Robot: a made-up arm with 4 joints.
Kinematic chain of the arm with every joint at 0, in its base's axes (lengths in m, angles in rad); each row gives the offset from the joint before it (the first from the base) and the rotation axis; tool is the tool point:
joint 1: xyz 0 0 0.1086 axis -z
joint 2: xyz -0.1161 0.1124 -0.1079 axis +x
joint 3: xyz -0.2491 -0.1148 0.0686 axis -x
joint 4: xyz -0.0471 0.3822 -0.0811 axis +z
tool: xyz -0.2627 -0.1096 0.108
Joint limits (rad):
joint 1: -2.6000..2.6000
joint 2: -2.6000..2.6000
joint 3: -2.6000..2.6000
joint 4: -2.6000..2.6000
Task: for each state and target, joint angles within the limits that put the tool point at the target. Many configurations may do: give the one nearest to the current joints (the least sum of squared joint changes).
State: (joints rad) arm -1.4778 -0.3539 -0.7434 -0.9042
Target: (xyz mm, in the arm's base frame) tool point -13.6 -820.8 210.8
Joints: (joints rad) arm -2.1175 -0.3551 -0.5444 -0.5366
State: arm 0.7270 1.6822 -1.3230 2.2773
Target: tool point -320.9 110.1 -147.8
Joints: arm 0.4752 1.7022 -1.4283 1.4479
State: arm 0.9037 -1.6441 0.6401 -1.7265
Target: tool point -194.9 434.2 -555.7
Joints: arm 0.8644 -1.7052 -0.0001 -1.8091
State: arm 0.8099 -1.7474 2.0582 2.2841
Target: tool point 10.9 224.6 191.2
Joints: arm 1.2560 -2.0056 1.9611 1.9651
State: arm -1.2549 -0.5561 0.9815 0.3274
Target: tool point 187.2 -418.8 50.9
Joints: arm -2.0703 -0.9397 1.5465 1.0168
